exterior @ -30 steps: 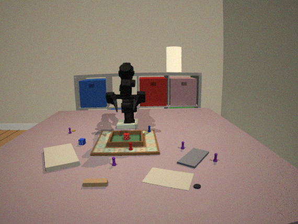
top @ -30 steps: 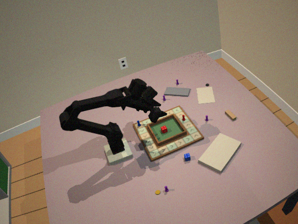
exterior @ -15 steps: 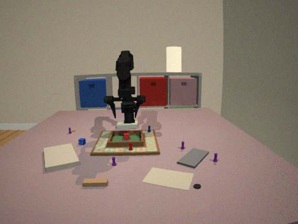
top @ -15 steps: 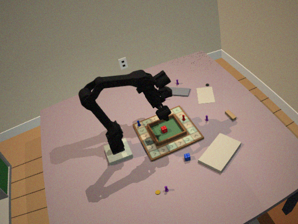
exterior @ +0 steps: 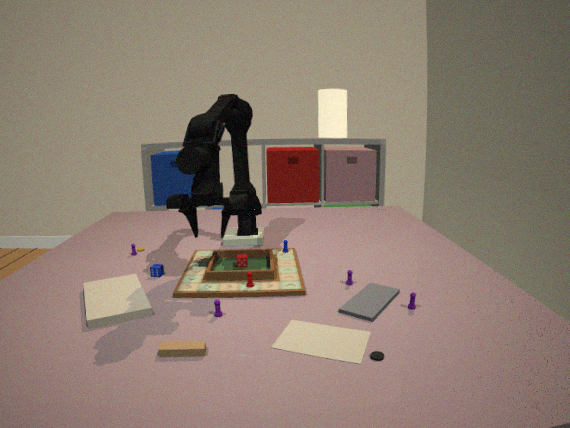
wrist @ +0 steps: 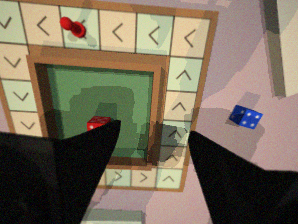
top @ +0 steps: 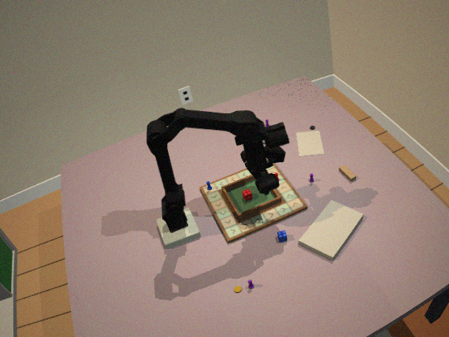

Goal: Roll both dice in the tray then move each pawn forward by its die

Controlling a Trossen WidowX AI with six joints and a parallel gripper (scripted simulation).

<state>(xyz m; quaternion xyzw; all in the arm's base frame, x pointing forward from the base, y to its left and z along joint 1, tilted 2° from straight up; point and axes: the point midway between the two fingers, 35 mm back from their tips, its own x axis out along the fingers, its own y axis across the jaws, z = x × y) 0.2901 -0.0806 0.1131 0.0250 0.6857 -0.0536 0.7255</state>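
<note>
My gripper tip is now 14 cm to the left of the blue die, 9 cm above it and 2 cm past it. Round my gripper tip: red die: 7 cm to the left, 7 cm below, 4 cm behind; green tray: 9 cm below, 7 cm to the left, 2 cm behind; red pawn: 9 cm to the left, 9 cm ahead, 7 cm below.
</note>
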